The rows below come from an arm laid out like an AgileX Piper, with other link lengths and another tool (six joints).
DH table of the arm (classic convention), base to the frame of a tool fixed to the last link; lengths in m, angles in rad. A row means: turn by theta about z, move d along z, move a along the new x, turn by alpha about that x. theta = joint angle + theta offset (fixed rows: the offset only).
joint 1: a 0, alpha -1.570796, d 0.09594, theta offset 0
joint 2: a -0.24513, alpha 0, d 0, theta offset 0.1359
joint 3: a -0.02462, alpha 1.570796, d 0, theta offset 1.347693
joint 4: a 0, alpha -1.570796, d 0.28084, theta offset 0
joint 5: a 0, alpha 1.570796, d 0, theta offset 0
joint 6: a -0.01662, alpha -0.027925, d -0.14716, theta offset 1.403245
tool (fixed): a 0, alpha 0, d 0.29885, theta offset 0
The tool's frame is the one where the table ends.
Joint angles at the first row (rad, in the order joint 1, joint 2, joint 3, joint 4, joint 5, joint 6):
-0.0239, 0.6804, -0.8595, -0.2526, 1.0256, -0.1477
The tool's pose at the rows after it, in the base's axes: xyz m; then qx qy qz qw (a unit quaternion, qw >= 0):
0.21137 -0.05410 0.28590 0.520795 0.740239 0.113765 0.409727
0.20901 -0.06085 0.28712 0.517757 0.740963 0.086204 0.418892
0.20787 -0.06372 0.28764 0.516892 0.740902 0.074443 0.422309
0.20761 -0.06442 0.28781 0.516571 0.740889 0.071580 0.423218
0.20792 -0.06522 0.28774 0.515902 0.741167 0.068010 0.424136
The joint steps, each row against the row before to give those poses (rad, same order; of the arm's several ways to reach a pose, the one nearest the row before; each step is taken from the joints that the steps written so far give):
0.0000, 0.0000, 0.0000, -0.0474, 0.0045, 0.0000
0.0000, 0.0000, 0.0000, -0.0566, 0.0146, 0.0000
0.0000, 0.0000, 0.0000, -0.0239, 0.0071, 0.0008
0.0000, 0.0000, 0.0000, -0.0057, 0.0015, -0.0001
0.0000, 0.0023, 0.0000, -0.0072, 0.0000, 0.0000

